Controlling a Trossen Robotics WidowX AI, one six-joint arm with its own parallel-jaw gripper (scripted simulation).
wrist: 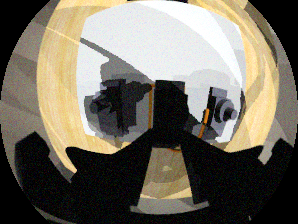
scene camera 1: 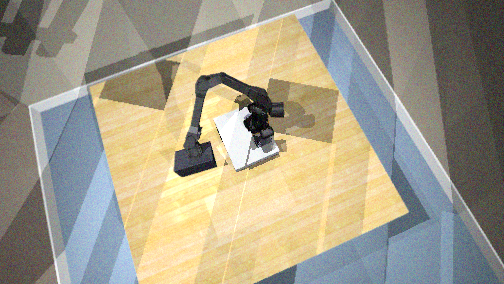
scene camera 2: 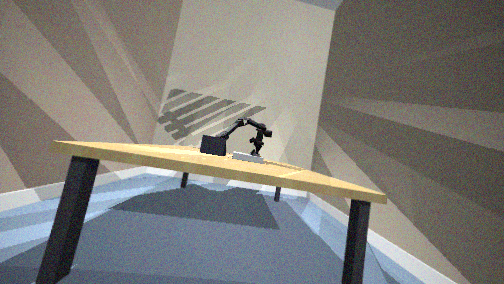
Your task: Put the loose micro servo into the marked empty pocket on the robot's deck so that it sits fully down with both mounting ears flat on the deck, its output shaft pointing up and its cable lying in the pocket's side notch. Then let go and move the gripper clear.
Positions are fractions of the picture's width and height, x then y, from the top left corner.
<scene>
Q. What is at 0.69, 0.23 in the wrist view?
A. A white deck.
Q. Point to a white deck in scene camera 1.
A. At 0.48, 0.51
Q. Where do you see a dark micro servo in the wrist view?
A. At 0.58, 0.50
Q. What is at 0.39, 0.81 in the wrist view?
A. The gripper.
</scene>
